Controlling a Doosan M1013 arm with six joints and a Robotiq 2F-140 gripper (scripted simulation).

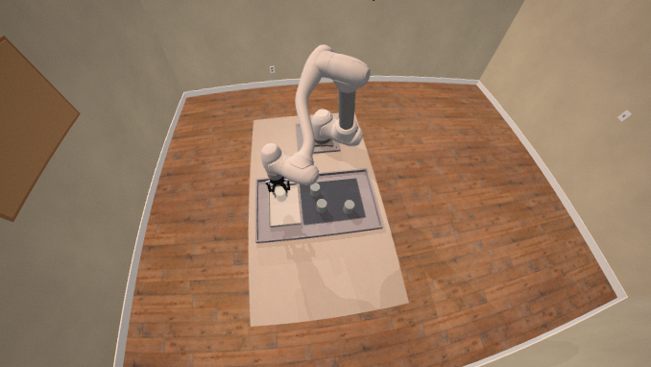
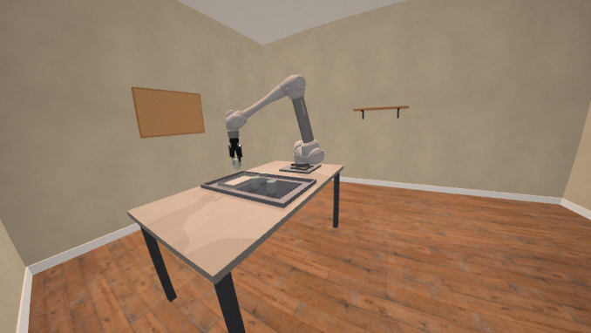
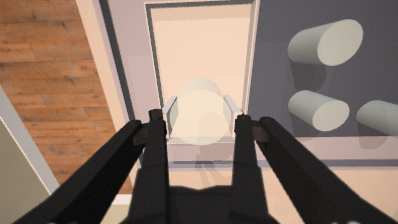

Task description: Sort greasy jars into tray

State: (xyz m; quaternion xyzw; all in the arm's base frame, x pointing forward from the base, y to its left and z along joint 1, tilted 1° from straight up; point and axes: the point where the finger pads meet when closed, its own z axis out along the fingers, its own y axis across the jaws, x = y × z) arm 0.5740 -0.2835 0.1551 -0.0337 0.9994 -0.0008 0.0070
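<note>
My gripper is now 16 cm above the cream tray. Round my hand: dark drying mat (32 cm to the left, 17 cm below, 3 cm behind); steel table top (22 cm to the left, 17 cm below).
</note>
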